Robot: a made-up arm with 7 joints.
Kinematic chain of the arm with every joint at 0, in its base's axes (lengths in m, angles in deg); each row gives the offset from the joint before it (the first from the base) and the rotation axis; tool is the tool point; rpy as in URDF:
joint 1: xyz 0 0 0.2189 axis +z
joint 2: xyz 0 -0.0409 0.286 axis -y
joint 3: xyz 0 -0.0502 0.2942 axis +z
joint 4: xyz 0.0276 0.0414 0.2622 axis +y
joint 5: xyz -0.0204 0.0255 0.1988 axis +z
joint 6: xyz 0 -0.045 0.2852 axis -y
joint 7: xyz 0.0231 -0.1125 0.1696 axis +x
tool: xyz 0 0 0 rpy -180 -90 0
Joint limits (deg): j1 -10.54..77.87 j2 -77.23..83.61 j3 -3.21..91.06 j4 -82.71..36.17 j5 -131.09..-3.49 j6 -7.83..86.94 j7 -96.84..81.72
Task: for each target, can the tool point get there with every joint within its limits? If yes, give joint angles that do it. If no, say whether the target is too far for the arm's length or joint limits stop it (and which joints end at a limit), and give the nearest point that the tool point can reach.
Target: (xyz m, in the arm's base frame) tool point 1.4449 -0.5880 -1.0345
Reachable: no: too far | nearest point 1.0940 -0.3492 0.3219 | short by 1.421 m
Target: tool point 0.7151 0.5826 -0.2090
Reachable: no: joint limits stop it (at a limit: joint 2, joint 4, joint 5, joint 6) | nearest point 0.8859 0.7218 0.3190 | short by 0.572 m
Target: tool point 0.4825 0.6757 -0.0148
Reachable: no: joint limits stop it (at a limit: joint 2, joint 4, joint 5, joint 6) | nearest point 0.6634 0.9291 0.3197 | short by 0.457 m
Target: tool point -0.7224 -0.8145 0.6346
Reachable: yes | joints 31.53 64.51 52.57 -19.79 -60.48 74.39 -1.56
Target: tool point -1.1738 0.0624 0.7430
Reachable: yes | joints -3.52 64.51 16.87 -12.10 -116.39 17.28 -48.84
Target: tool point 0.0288 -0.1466 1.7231
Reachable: yes | joints 39.99 5.12 62.16 7.28 -31.44 18.29 36.48
